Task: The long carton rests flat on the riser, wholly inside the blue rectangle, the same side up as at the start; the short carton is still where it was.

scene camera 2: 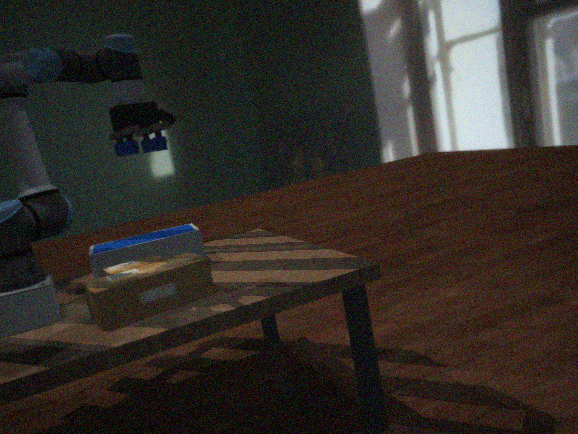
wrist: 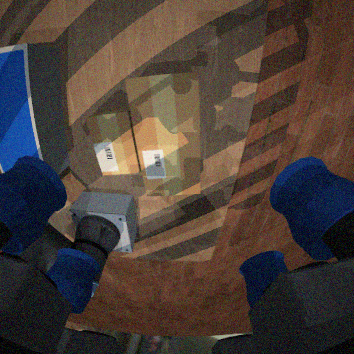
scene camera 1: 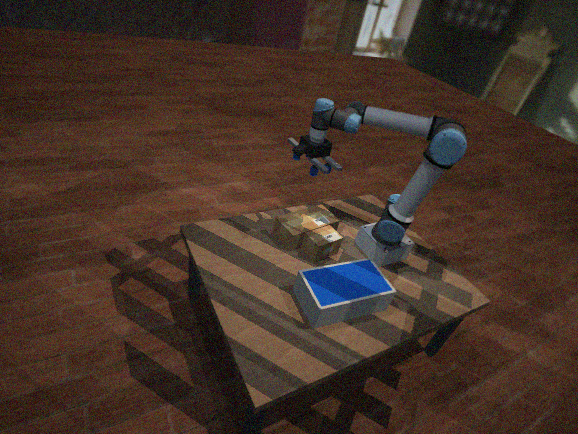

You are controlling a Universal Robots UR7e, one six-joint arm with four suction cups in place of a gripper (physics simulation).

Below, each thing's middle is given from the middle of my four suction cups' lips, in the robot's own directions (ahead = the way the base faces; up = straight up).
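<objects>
The short carton [wrist: 111, 131] is 150 mm to the left of my suction cup, 60 mm behind it and 370 mm below it. As for the long carton [scene camera 2: 115, 300], my suction cup is 50 mm past it and 20 mm to the right of it, and 370 mm above it.
</objects>
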